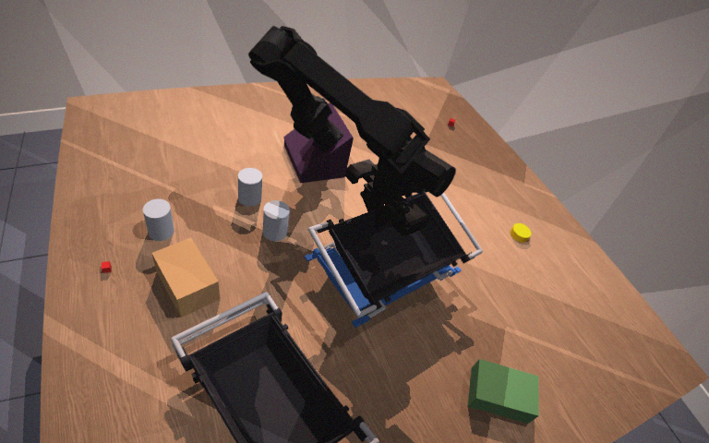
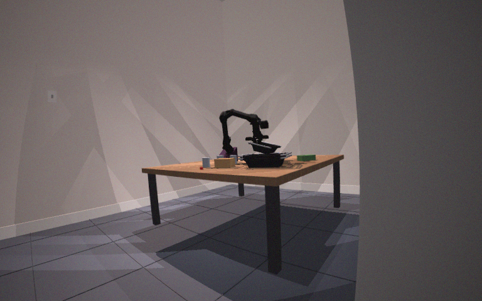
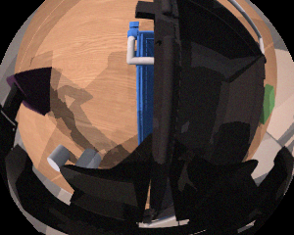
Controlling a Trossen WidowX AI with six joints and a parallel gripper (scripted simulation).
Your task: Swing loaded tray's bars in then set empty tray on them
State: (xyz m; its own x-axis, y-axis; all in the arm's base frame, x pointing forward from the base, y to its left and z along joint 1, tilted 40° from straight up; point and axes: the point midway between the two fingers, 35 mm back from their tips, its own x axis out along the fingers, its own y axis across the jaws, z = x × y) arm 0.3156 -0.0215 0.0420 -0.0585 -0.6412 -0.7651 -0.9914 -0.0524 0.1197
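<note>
My gripper tip is now 70 mm short of the black tray, 10 mm to the right of it and 10 mm below it. Round my gripper tip: yellow disc: 70 mm ahead, 420 mm to the left, 100 mm below; tan box: 60 mm behind, 370 mm to the right, 80 mm below; green block: 380 mm ahead, 80 mm to the left, 90 mm below.
</note>
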